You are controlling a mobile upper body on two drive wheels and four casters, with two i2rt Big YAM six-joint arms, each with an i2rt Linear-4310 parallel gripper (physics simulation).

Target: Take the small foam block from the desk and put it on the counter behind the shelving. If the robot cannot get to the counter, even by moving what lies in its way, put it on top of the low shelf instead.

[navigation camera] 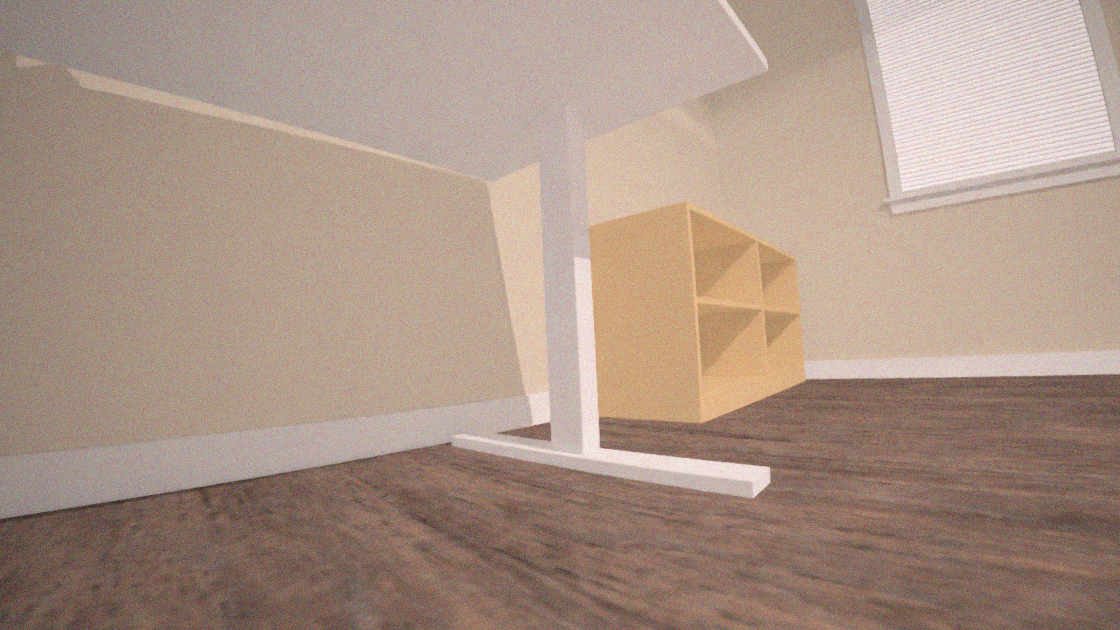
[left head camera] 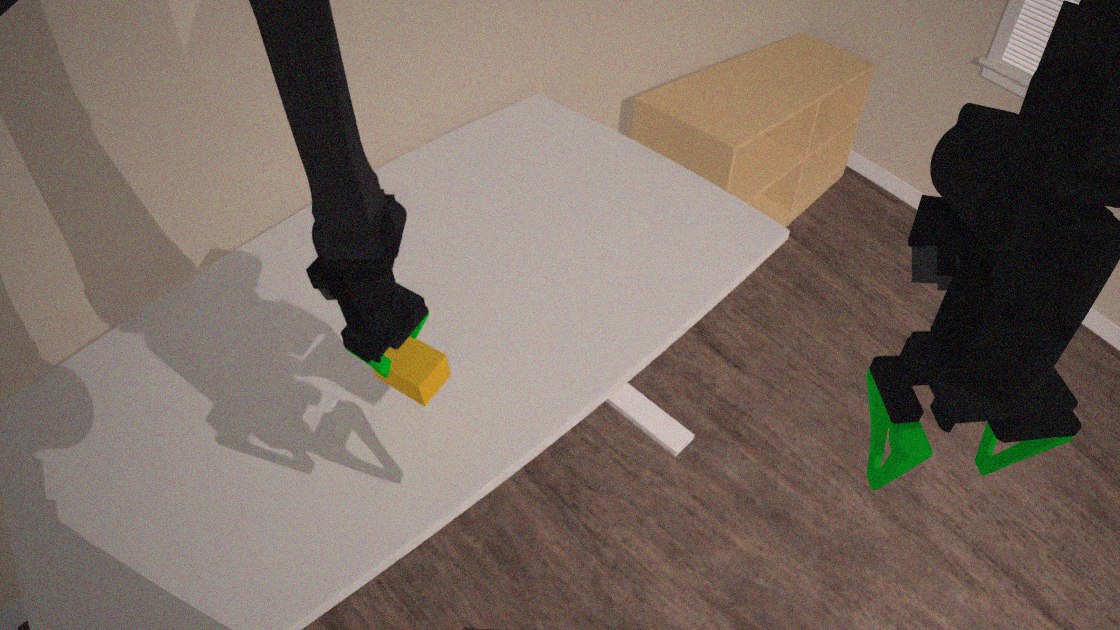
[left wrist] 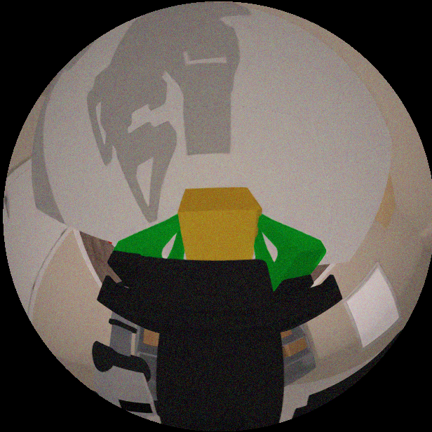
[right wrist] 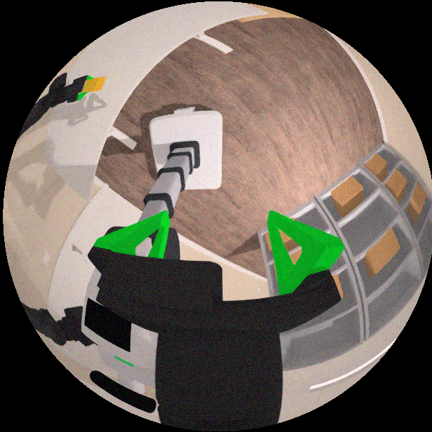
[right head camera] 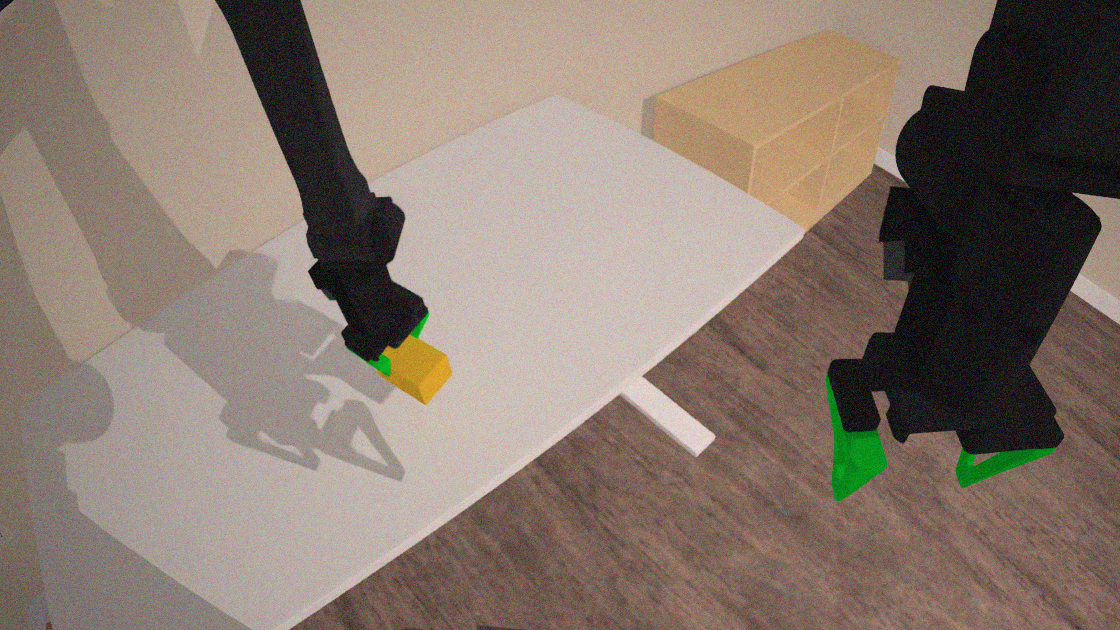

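The yellow foam block is gripped between the green fingers of my left gripper. It is held a little above the white desk, its shadow separate from it. My right gripper is open and empty, out over the floor. The low wooden shelf stands beyond the desk's far end, against the wall. I cannot make out the counter in these views.
Grey shelving with several orange-brown boxes stands at the right in the right wrist view. The desk's white foot sticks out over the floor. A window is in the wall at the right.
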